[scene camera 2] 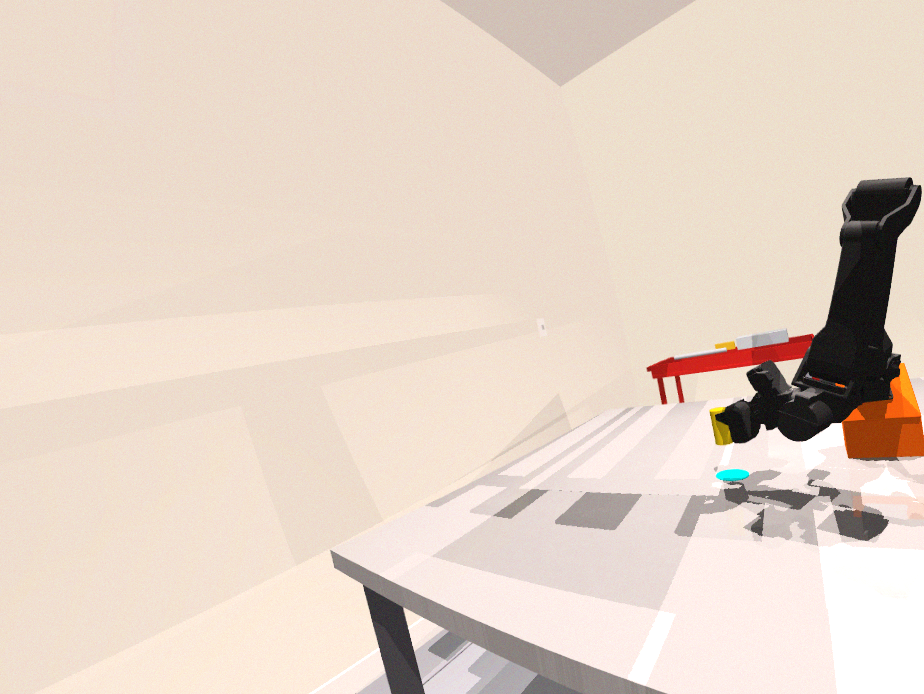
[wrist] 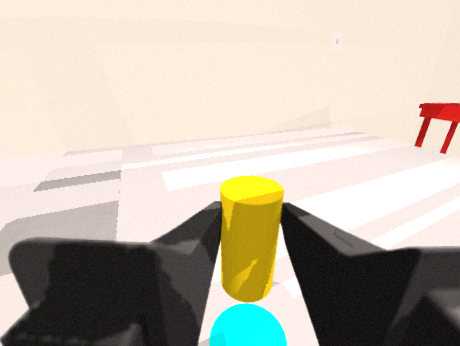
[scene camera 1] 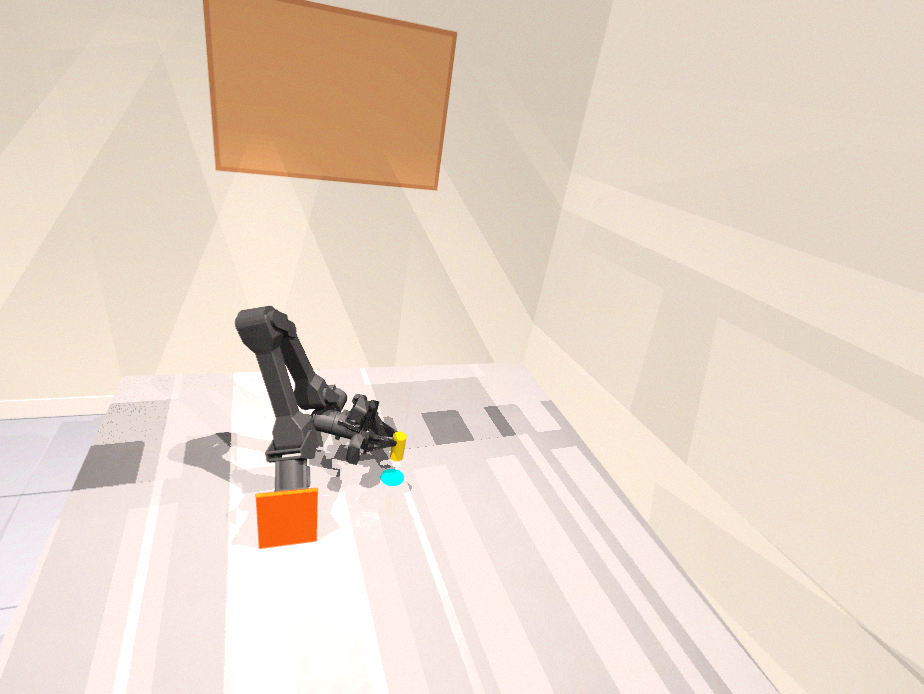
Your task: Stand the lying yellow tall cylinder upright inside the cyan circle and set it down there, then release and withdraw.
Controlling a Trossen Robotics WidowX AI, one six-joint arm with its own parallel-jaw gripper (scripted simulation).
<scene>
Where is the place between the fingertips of the gripper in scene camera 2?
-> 720, 414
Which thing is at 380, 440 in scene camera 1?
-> The gripper.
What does the gripper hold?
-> A yellow cylinder.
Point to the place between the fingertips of the gripper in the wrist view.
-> At 251, 209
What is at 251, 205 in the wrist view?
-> A yellow cylinder.
</scene>
